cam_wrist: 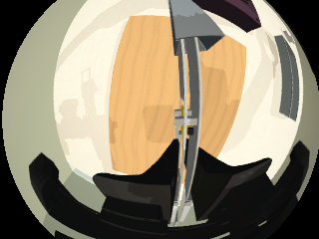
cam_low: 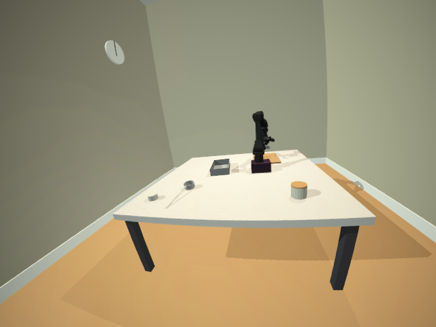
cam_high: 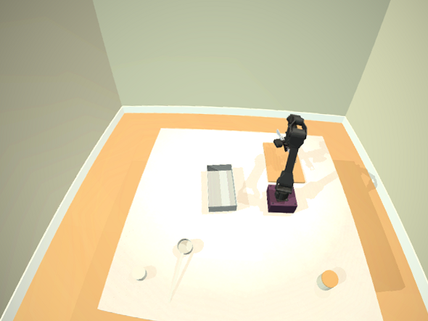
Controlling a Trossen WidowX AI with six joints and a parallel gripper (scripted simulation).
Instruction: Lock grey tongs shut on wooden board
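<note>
Now: gripper tip 90 mm above the wooden board. Also, from my gripper tip: white dish 860 mm ahead, 690 mm to the left, 80 mm below; then cork-lidded jar 20 mm behind, 790 mm to the left, 60 mm below; then grey roasting tin 440 mm ahead, 200 mm to the left, 70 mm below.
</note>
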